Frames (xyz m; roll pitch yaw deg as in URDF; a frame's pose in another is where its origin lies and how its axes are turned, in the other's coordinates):
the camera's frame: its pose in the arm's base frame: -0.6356 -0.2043 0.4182 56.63 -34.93 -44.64
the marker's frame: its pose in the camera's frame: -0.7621 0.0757 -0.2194 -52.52 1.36 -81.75
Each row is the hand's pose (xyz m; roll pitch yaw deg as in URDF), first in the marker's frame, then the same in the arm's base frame.
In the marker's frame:
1: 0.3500 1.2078 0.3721 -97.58 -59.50 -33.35
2: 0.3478 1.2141 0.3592 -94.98 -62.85 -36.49
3: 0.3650 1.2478 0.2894 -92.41 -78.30 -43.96
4: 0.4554 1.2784 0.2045 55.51 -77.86 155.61
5: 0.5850 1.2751 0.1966 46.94 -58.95 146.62
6: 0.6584 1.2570 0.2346 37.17 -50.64 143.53
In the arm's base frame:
1: 0.3156 -0.0990 0.0879 -115.77 -24.24 -107.85
2: 0.3222 -0.0893 0.0794 -115.77 -27.90 -108.19
3: 0.3588 -0.0595 0.0156 -123.53 -42.86 -102.68
4: 0.3970 -0.0788 -0.1048 -150.98 -63.73 -83.90
5: 0.4014 -0.1769 -0.1898 147.22 -73.17 -36.28
6: 0.3864 -0.2588 -0.2052 109.53 -70.79 -9.64

